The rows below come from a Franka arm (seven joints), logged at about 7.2 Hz.
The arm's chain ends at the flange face. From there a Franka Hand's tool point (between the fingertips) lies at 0.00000 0.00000 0.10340 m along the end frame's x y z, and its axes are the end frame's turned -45 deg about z.
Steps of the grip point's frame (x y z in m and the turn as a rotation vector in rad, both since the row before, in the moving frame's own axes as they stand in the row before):
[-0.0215 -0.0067 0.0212 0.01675 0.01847 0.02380]
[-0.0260 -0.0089 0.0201 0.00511 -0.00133 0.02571]
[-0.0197 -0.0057 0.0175 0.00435 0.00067 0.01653]
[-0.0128 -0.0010 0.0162 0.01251 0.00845 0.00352]
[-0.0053 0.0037 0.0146 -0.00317 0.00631 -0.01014]
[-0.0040 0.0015 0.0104 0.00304 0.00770 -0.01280]
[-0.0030 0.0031 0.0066 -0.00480 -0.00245 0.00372]
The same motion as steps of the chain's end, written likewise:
[-0.0201 0.0130 0.0212 0.02490 0.00122 0.02380]
[-0.0242 0.0124 0.0201 0.00267 -0.00455 0.02571]
[-0.0177 0.0103 0.0175 0.00355 -0.00260 0.01653]
[-0.0095 0.0099 0.0162 0.01482 -0.00287 0.00352]
[-0.0018 0.0066 0.0146 0.00222 0.00670 -0.01014]
[-0.0021 0.0047 0.0104 0.00759 0.00330 -0.01280]
[-0.0001 0.0038 0.0066 -0.00513 0.00166 0.00372]

